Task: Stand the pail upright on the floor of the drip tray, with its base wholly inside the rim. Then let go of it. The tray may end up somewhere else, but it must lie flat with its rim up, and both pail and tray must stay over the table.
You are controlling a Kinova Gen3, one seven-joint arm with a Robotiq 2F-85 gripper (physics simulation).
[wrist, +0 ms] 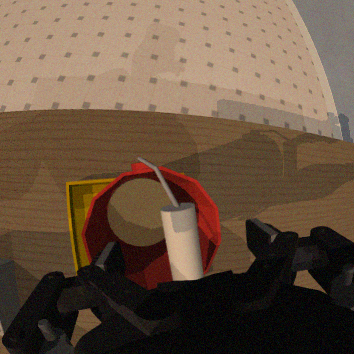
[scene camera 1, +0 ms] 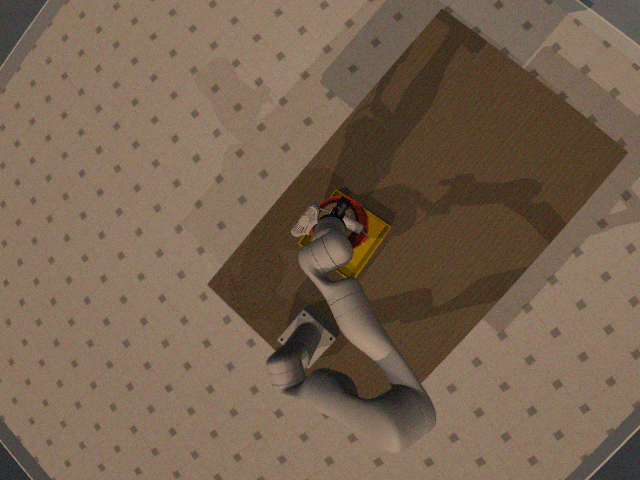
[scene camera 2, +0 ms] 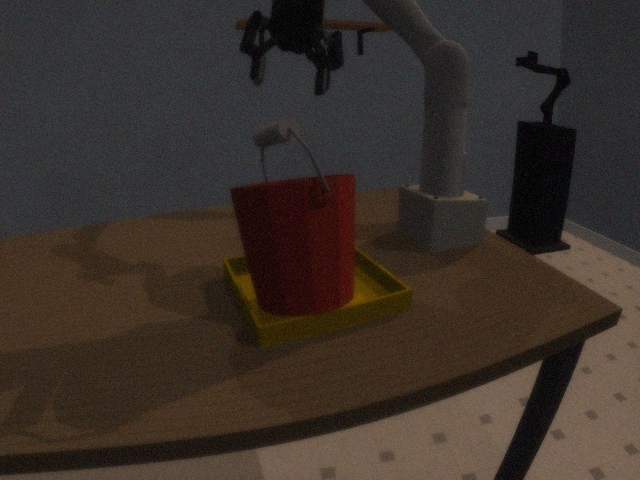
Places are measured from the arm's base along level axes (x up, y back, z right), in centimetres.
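Where they show: gripper, fingertip midpoint: [wrist: 184,245] [scene camera 2: 289,88]; arm's base at its link origin: [scene camera 1: 307,335] [scene camera 2: 439,192].
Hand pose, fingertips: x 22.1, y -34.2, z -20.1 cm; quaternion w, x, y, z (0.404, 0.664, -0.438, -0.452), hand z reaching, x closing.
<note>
Things, the pixels of their top centre, and the offset from my fingertips. "pt": a spot on its surface instead. Level surfaces: height alone.
- yellow drip tray at its top centre: [scene camera 2: 309,273] [wrist: 130,238] [scene camera 1: 343,235] dx -29.2, dy +2.5, dz +3.0 cm
- pail's wire handle with its white grip, surface spot: [wrist: 182,240] [scene camera 2: 283,120] pt dx -4.4, dy -1.0, dz +0.1 cm
- brown table at its surface level: dx -32.6 cm
The red pail [scene camera 1: 364,222] [scene camera 2: 305,248] [wrist: 150,267] stands upright in the yellow drip tray [scene camera 1: 381,230] [scene camera 2: 310,328] [wrist: 86,200]. Its base shows inside the rim at the front; the far side of the base is hidden. The tray lies flat on the table, rim up. The pail's wire handle with its white grip [scene camera 1: 353,224] [scene camera 2: 273,133] [wrist: 182,240] stands raised, leaning to one side. My gripper [scene camera 2: 289,85] [wrist: 184,245] is open and empty above the handle; in scene camera 2 there is a gap between the fingertips and the grip. In the wrist view the grip shows between the fingers, below them.
The brown table [scene camera 1: 491,129] [scene camera 2: 465,320] carries the tray near one long edge. The arm's base [scene camera 1: 323,343] [scene camera 2: 442,219] stands behind the tray in scene camera 2. A black pedestal [scene camera 2: 542,180] with a small arm stands beyond the table. An orange shelf [scene camera 2: 351,24] is on the wall.
</note>
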